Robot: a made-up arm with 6 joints. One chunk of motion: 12 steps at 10 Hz.
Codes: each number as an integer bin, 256 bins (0 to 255) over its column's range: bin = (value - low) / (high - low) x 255, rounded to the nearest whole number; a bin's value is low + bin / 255 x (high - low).
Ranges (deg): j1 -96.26..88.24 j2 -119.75..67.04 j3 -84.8..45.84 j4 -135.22..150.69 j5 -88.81..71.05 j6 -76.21..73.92
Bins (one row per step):
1: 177 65 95 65 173 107
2: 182 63 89 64 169 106
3: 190 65 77 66 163 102
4: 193 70 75 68 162 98
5: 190 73 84 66 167 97
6: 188 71 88 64 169 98
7: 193 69 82 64 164 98
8: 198 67 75 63 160 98
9: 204 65 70 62 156 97
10: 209 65 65 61 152 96
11: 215 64 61 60 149 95
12: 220 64 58 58 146 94
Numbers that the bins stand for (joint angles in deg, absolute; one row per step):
1: 31.80 -72.14 -36.13 -62.34 19.64 -13.21
2: 35.42 -73.60 -39.20 -63.46 17.14 -13.80
3: 41.21 -72.14 -45.35 -61.22 13.38 -16.16
4: 43.38 -68.47 -46.38 -58.98 12.75 -18.51
5: 41.21 -66.28 -41.77 -61.22 15.88 -19.10
6: 39.76 -67.74 -39.72 -63.46 17.14 -18.51
7: 43.38 -69.21 -42.79 -63.46 14.00 -18.51
8: 47.00 -70.67 -46.38 -64.58 11.49 -18.51
9: 51.34 -72.14 -48.94 -65.70 8.99 -19.10
10: 54.96 -72.14 -51.50 -66.83 6.48 -19.69
11: 59.30 -72.87 -53.55 -67.95 4.60 -20.28
12: 62.92 -72.87 -55.09 -70.19 2.72 -20.87

